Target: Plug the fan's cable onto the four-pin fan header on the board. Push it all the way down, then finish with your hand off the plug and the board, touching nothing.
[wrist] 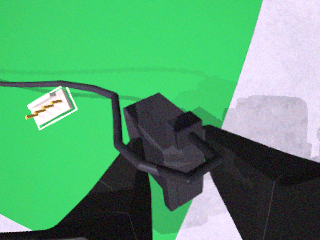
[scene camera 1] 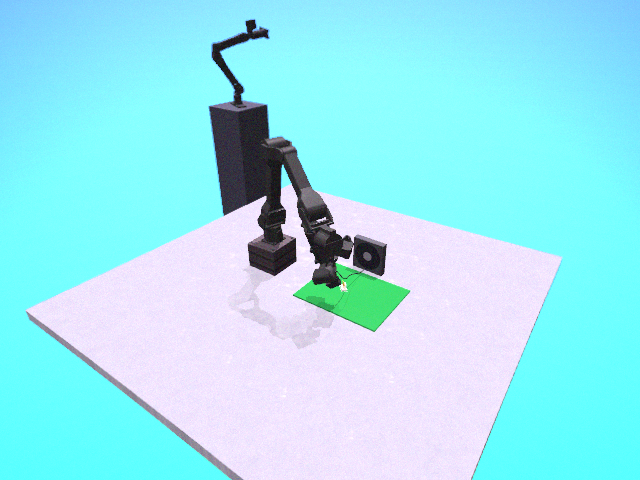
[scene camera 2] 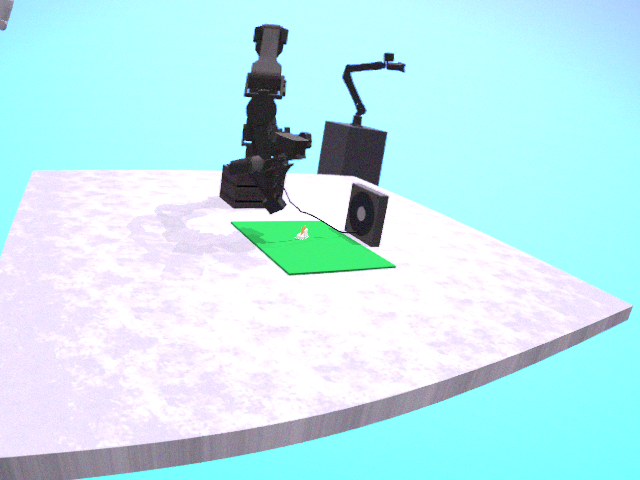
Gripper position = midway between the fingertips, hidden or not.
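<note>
Scene camera 2 shows the gripper (scene camera 2: 275,201) together with a black fan (scene camera 2: 367,207) and a green board (scene camera 2: 325,250). The wrist view shows a dark fan plug (wrist: 164,127), and it also has the gripper (wrist: 171,142) and the green board (wrist: 195,61). In scene camera 1 the gripper (scene camera 1: 334,281), the black fan (scene camera 1: 367,252) and the green board (scene camera 1: 369,301) are visible too.
</note>
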